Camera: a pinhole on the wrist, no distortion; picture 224 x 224 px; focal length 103.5 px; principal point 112.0 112.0 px. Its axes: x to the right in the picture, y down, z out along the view. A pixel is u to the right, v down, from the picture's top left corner.
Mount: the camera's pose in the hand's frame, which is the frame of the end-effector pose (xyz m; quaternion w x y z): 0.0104 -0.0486 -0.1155 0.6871 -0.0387 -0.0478 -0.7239
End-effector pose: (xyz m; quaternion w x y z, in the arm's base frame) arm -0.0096 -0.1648 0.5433 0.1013 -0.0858 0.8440 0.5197
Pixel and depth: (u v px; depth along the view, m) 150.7 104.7 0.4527
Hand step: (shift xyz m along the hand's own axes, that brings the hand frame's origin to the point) -0.0348 -0.1593 0.3539
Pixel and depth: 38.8 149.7 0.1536
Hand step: 0.0705 0.0750 0.0246
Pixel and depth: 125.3 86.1 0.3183
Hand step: -0.0744 -0.0461 0.2041
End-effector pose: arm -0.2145 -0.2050 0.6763 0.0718 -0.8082 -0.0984 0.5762
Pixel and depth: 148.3 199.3 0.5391
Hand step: 0.4493 -0.1933 0.4498
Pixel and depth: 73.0 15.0 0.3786
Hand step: -0.3400 0.1573 0.2372
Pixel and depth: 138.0 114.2 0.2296
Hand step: 0.0100 -0.0779 0.1195
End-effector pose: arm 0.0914 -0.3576 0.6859 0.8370 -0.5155 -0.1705 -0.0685
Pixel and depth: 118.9 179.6 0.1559
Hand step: 0.1100 -0.0450 0.0421
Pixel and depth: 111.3 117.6 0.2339
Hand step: 0.0209 -0.0191 0.1166
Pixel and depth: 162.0 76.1 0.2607
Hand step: -0.0891 -0.1369 0.1571
